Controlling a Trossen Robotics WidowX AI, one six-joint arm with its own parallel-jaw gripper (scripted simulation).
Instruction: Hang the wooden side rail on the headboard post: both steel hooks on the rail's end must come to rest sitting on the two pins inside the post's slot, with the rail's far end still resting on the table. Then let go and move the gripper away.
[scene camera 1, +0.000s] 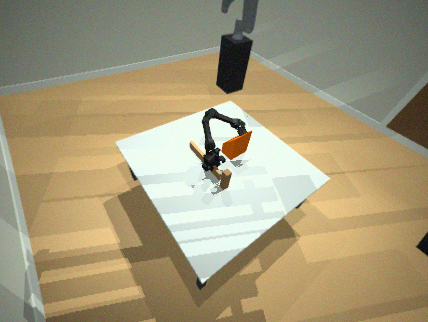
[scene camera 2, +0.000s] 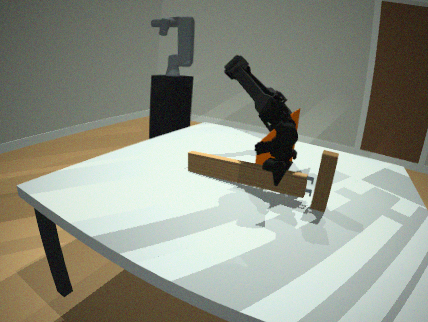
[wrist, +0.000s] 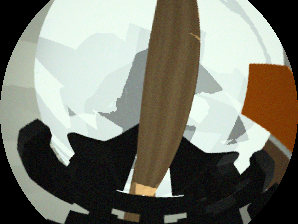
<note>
I see my gripper (scene camera 2: 277, 184) and a wooden side rail (scene camera 2: 242, 172).
My gripper shows as well in the wrist view (wrist: 155, 127).
</note>
